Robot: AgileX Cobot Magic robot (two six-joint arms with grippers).
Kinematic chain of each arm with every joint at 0, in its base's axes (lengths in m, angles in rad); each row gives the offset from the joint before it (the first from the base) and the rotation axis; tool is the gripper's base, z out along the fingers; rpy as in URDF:
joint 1: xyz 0 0 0.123 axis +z
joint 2: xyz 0 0 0 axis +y
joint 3: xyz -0.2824 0 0.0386 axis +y
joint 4: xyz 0.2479 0 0.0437 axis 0.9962 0 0.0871
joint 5: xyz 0 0 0 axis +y
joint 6: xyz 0.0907 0 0.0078 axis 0.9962 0 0.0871
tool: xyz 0 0 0 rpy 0 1.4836 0
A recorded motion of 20 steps. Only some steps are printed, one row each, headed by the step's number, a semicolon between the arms.
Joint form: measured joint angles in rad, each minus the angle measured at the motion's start. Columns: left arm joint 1, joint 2, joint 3, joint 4, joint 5, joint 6; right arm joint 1, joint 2, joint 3, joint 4, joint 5, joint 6.
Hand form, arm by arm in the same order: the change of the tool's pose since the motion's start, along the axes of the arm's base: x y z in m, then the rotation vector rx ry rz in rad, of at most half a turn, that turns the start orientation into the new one. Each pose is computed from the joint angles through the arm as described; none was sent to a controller.
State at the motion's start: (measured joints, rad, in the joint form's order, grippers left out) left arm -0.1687 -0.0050 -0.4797 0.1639 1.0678 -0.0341; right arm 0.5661 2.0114 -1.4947 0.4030 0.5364 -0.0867
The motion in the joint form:
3: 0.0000 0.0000 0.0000 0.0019 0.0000 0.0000; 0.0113 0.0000 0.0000 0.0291 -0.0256 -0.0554
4: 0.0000 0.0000 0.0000 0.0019 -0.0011 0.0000; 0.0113 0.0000 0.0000 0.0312 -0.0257 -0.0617
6: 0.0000 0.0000 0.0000 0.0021 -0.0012 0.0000; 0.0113 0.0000 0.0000 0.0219 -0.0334 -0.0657
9: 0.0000 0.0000 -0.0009 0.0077 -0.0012 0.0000; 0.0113 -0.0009 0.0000 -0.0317 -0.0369 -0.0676
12: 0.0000 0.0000 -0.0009 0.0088 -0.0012 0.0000; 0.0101 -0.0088 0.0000 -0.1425 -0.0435 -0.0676
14: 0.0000 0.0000 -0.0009 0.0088 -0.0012 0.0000; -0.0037 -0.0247 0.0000 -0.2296 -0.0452 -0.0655
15: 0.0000 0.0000 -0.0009 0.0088 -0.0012 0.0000; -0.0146 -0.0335 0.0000 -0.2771 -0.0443 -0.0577
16: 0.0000 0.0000 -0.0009 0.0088 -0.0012 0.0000; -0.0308 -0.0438 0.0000 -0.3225 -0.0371 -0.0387
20: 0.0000 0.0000 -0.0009 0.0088 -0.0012 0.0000; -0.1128 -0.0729 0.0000 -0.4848 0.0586 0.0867
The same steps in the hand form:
3: 0.0000 0.0001 0.0000 0.0016 -0.0003 0.0010; -0.0014 0.0056 0.0017 0.0095 -0.0350 0.0327
4: 0.0001 0.0001 0.0001 0.0015 -0.0014 0.0009; -0.0014 0.0057 0.0017 0.0087 -0.0372 0.0367
6: 0.0001 0.0001 0.0001 0.0016 -0.0015 0.0010; -0.0007 0.0054 0.0019 0.0025 -0.0503 0.0409
9: 0.0000 0.0006 0.0004 0.0061 -0.0032 0.0040; 0.0004 0.0034 0.0017 -0.0374 -0.0808 0.0644
12: 0.0000 0.0007 0.0004 0.0071 -0.0033 0.0046; 0.0026 -0.0015 0.0042 -0.1154 -0.1464 0.1089
14: 0.0000 0.0007 0.0004 0.0071 -0.0033 0.0046; 0.0066 -0.0106 0.0106 -0.1740 -0.2014 0.1290
15: 0.0000 0.0007 0.0004 0.0071 -0.0033 0.0046; 0.0094 -0.0169 0.0142 -0.2045 -0.2264 0.1314
16: 0.0000 0.0007 0.0004 0.0071 -0.0033 0.0046; 0.0128 -0.0255 0.0182 -0.2312 -0.2407 0.1196
20: 0.0000 0.0007 0.0004 0.0071 -0.0033 0.0046; 0.0247 -0.0686 0.0257 -0.3407 -0.1975 0.0122

